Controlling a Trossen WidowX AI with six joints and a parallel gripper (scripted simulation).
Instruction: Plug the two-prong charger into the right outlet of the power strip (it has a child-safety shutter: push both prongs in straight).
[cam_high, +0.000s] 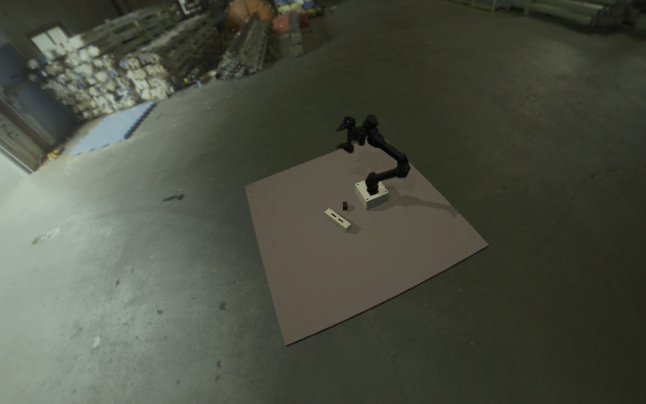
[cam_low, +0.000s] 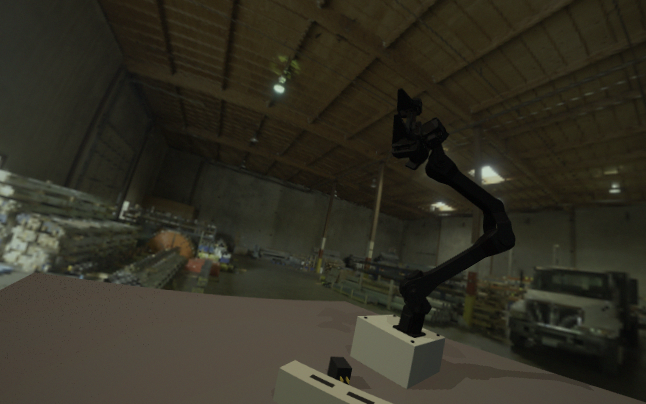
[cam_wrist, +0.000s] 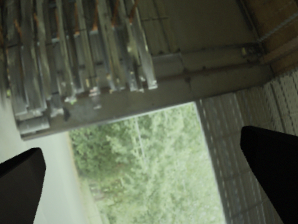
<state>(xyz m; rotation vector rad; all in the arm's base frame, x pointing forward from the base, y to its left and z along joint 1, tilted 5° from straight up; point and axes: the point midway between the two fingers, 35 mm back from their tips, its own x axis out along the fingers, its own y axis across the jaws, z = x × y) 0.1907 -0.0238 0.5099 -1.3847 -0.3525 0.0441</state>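
Now: gripper tip 1 cm past the black charger, 4 cm to the left of it and 60 cm above it.
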